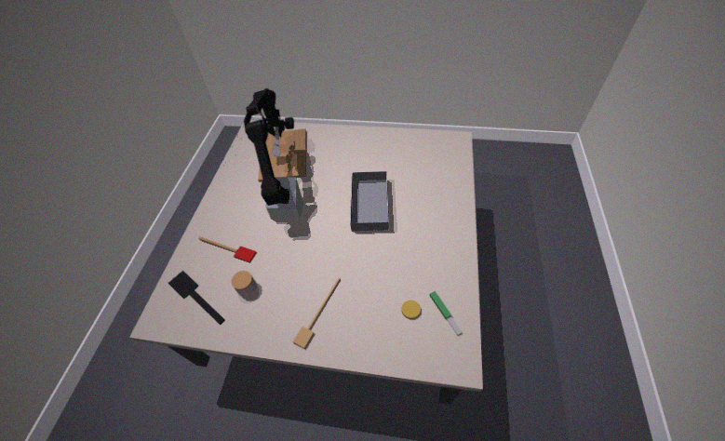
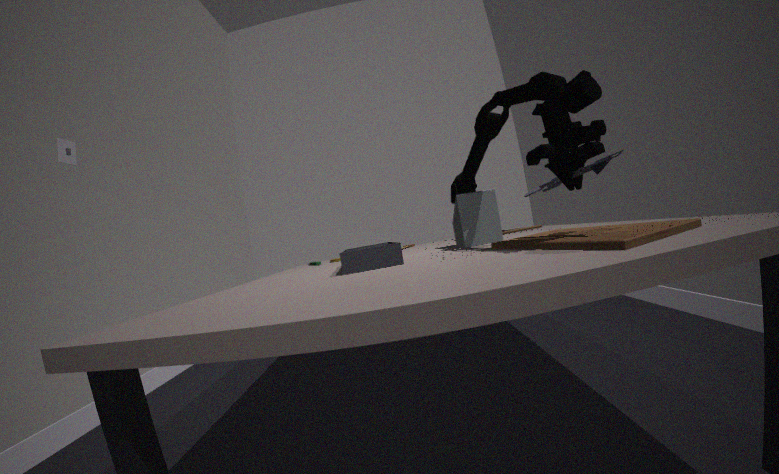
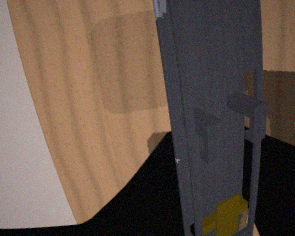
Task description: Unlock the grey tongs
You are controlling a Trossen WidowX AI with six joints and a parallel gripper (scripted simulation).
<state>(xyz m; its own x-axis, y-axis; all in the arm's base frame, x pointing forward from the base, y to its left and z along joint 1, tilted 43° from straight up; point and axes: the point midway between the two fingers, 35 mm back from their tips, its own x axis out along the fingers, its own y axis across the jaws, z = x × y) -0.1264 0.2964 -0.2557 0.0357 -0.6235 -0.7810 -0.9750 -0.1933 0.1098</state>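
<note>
The wooden board is 100 mm below my gripper tip and 10 mm to the right of it. From my gripper tip the other things lie so: red spatula (620 mm to the right, 100 mm below, 70 mm behind); then roasting tin (500 mm ahead, 310 mm to the right, 80 mm below); then yellow lock piece (30 mm above, 10 mm to the right).
</note>
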